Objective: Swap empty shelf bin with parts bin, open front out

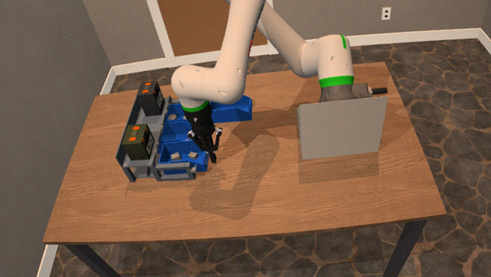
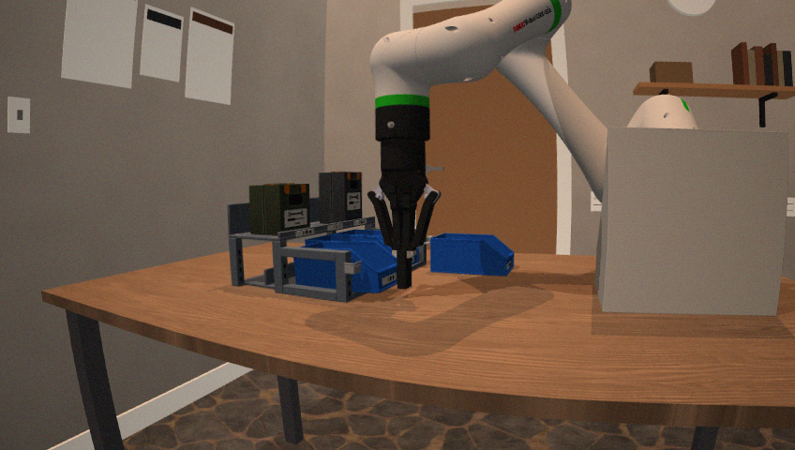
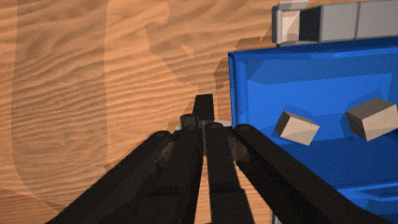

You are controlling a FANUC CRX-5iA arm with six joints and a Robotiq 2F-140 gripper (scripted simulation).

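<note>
My gripper is now 8 cm short of the tan part, 3 cm to the left of it and 3 cm above it. From my hand the other things lie so: black box (26 cm ahead, 24 cm to the right, 11 cm above); then grey shelf (19 cm ahead, 12 cm to the right, 2 cm above).
</note>
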